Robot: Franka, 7 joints.
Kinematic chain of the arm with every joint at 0, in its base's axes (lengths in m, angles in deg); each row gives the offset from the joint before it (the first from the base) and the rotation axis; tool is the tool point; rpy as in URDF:
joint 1: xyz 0 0 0.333 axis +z
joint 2: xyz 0 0 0 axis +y
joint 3: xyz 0 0 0.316 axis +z
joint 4: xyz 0.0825 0 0 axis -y
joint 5: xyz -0.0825 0 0.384 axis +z
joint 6: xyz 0 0 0 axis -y
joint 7: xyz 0.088 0 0 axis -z
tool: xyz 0 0 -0.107 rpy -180 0 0
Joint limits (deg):
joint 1: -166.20..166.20
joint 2: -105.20..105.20
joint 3: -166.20..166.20
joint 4: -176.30..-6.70
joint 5: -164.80..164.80
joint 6: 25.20..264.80
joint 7: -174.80..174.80
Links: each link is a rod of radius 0.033 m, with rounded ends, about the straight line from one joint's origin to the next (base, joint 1, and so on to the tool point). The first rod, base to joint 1, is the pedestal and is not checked.
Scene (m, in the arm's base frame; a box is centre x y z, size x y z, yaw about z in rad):
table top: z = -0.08
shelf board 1: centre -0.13 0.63 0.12 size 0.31 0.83 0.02 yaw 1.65
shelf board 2: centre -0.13 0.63 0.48 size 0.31 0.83 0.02 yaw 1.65
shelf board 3: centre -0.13 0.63 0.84 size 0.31 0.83 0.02 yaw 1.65
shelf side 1: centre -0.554 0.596 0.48 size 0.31 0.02 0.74 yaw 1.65
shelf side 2: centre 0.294 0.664 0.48 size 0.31 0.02 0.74 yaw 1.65
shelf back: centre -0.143 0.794 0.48 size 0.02 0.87 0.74 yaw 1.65
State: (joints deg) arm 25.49 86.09 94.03 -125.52 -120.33 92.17 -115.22
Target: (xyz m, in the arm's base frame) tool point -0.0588 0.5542 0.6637
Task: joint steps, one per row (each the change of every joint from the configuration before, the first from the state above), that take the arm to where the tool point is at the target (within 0.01 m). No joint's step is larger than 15 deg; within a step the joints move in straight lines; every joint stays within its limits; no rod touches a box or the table.
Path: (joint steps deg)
1: -8.38 -0.12 3.00 -12.51 3.59 -3.52 0.00
2: -8.38 -0.13 2.99 -12.52 3.58 -3.53 0.00
3: -8.38 -0.12 3.00 -12.51 3.59 -3.52 0.00
4: 3.05 0.85 12.83 7.39 -3.80 4.40 0.00
5: 3.04 0.85 12.83 7.39 -3.80 4.40 0.00
6: 3.04 0.84 12.82 7.39 -3.79 4.41 0.00
7: 8.15 -6.85 -8.43 14.82 -2.52 1.18 0.00
8: 8.14 -6.85 -8.44 14.81 -2.52 1.19 0.00

